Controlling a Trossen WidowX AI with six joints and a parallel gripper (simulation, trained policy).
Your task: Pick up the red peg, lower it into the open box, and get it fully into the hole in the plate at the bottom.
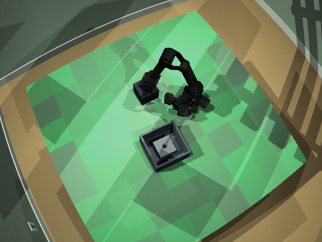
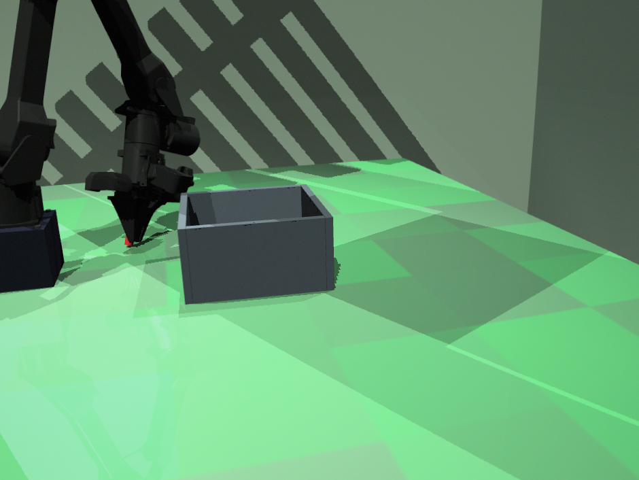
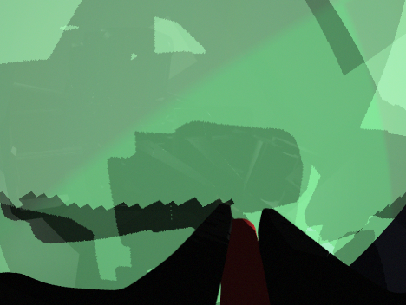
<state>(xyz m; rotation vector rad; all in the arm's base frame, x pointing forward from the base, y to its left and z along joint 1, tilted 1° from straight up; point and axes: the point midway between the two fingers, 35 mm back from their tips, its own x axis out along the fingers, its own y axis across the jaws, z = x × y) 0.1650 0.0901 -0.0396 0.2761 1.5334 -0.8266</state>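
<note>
My gripper tip is 30 mm below the red peg and 20 mm to the right of it. The rest, counted from my gripper tip: grey box 180 mm to the right, 160 mm ahead, 20 mm above; then plate 180 mm to the right, 160 mm ahead, 40 mm above.
</note>
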